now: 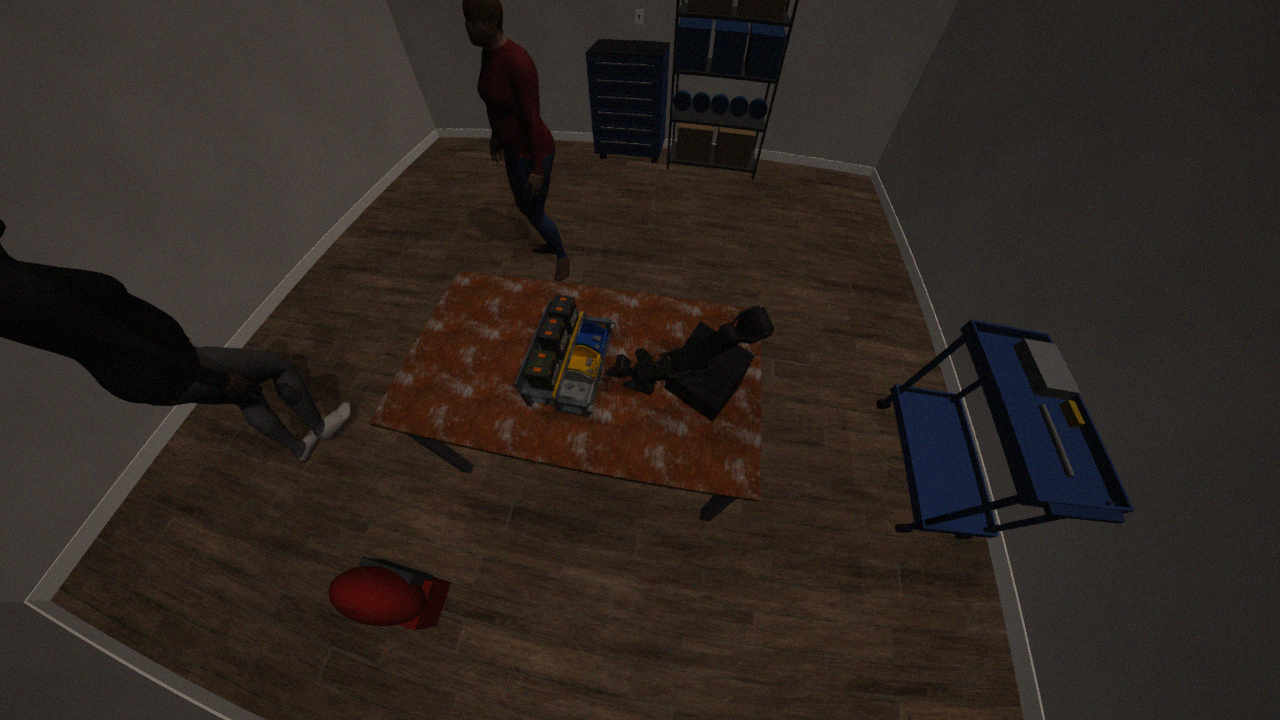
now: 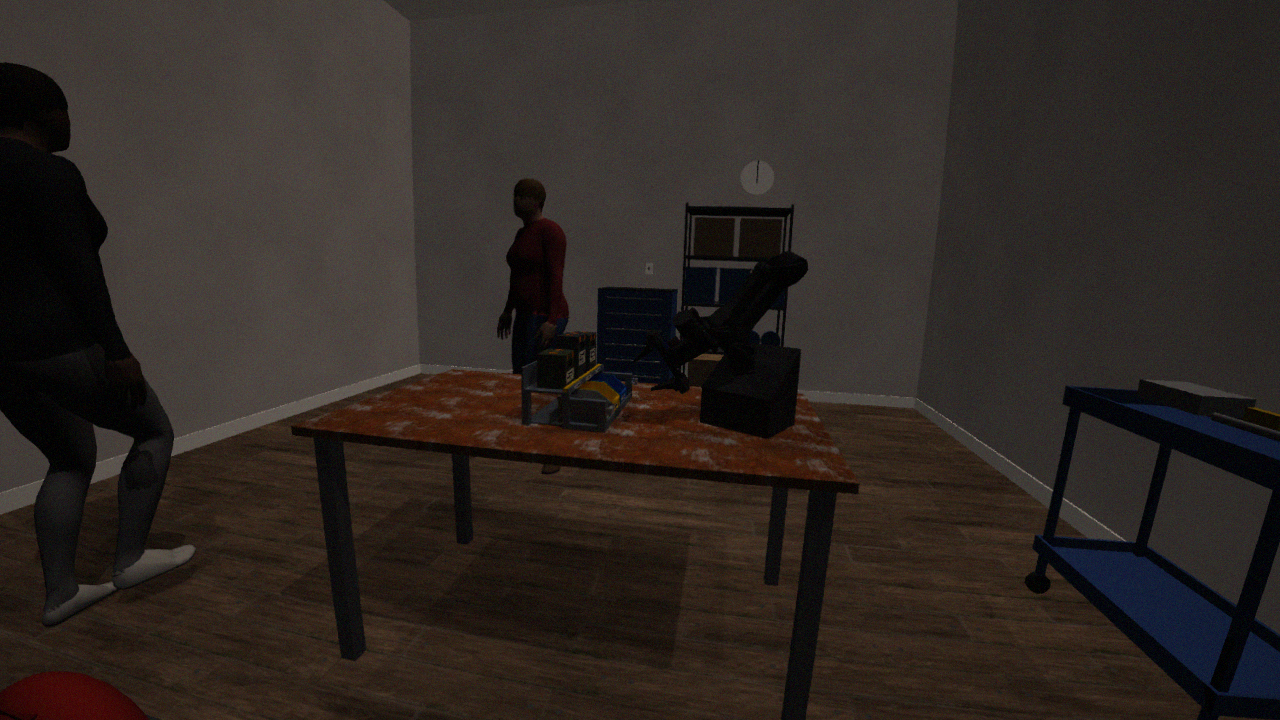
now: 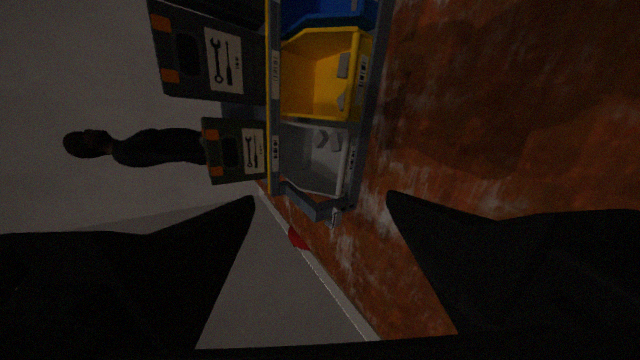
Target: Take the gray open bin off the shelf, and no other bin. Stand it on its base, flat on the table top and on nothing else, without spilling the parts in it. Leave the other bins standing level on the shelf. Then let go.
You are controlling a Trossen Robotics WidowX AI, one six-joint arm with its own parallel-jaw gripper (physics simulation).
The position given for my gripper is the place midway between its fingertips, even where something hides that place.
I see my gripper (image 2: pixel 641 376), a gray open bin (image 1: pixel 574 393) and a yellow bin (image 3: pixel 309 88).
My gripper also shows in image 1 (image 1: pixel 614 379) and in image 3 (image 3: pixel 321 199).
